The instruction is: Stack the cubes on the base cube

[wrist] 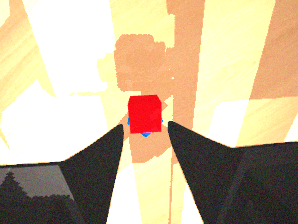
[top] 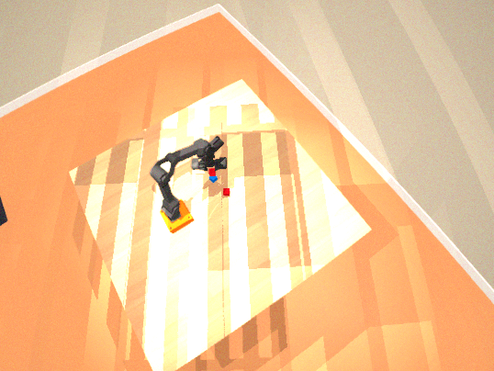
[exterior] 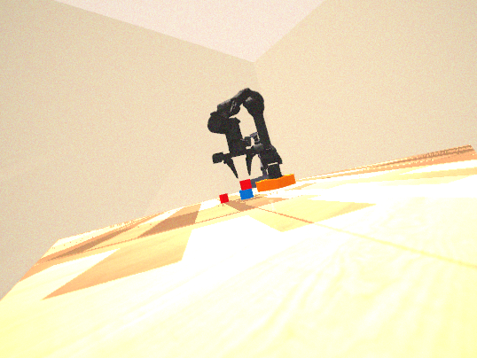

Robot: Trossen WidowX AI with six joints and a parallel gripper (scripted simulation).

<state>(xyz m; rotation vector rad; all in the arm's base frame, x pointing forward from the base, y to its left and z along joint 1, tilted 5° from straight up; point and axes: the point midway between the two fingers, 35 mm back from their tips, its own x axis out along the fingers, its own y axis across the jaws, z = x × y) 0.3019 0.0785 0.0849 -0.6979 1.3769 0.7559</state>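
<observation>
The blue cube is 6 cm below my gripper tip, 2 cm to the right of it and 1 cm behind it.
</observation>
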